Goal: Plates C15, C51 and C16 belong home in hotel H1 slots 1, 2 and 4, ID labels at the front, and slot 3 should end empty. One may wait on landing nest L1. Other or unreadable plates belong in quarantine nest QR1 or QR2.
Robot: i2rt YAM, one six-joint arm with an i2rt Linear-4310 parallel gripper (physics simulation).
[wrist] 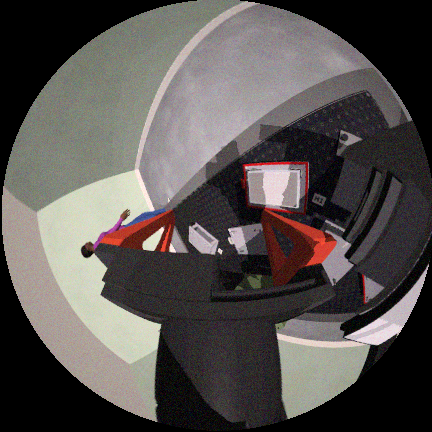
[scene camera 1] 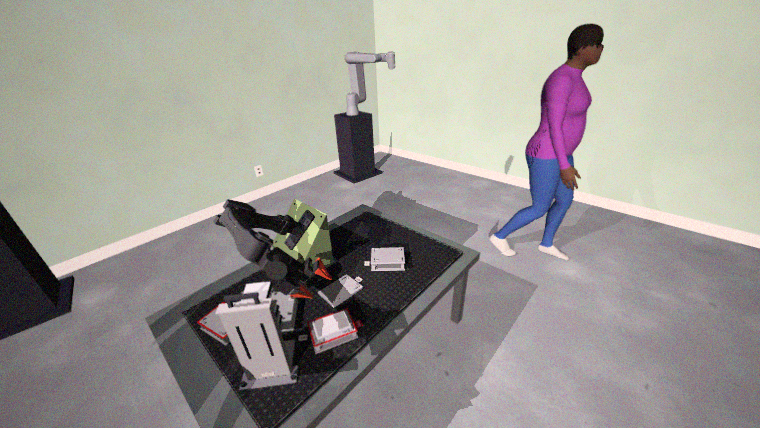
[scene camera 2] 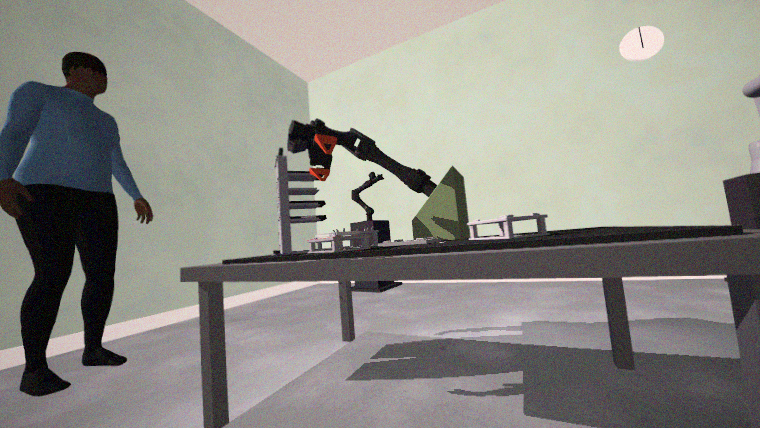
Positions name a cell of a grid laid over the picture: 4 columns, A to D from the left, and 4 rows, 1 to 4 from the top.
A nest plate (scene camera 1: B3) is 139 cm from the lens.
